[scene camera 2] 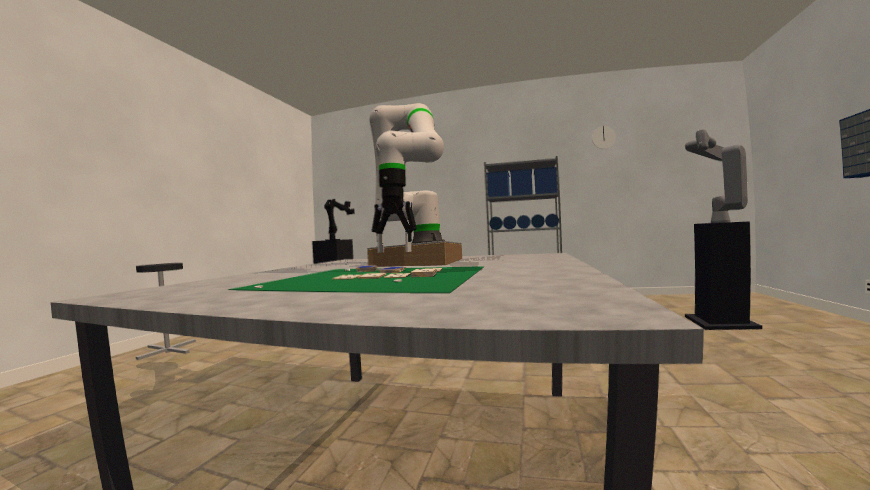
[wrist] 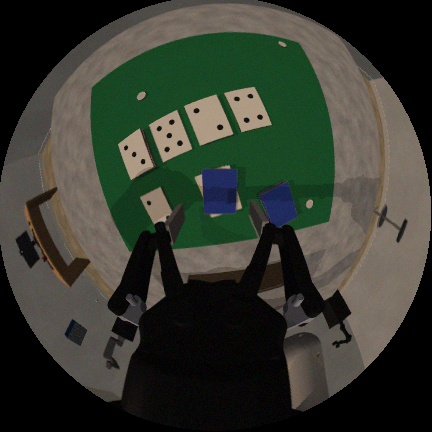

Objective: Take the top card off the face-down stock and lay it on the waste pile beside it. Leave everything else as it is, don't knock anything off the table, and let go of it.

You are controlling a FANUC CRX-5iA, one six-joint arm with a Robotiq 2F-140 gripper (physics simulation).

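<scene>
A blue-backed card [wrist: 220, 191] lies face down on the waste pile of white face-up cards [wrist: 237, 204] near the mat's robot-side edge, turned a little against the cards under it. The face-down stock [wrist: 278, 204], a short blue-backed pile, stands to its right in the wrist view. Both show small in the scene view, where which blue pile is which is hard to tell. My gripper [scene camera 2: 394, 248] [wrist: 215, 209] is open and empty, pointing down above the cards, its fingers apart and clear of the blue card.
A green mat [scene camera 2: 292, 284] [wrist: 200, 60] lies on the grey table [scene camera 2: 547, 304] [wrist: 360, 125]. A row of face-up cards [wrist: 208, 120] and a separate two-dot card [wrist: 156, 202] lie on it. Small white discs [wrist: 141, 95] [wrist: 309, 204] lie near its edges.
</scene>
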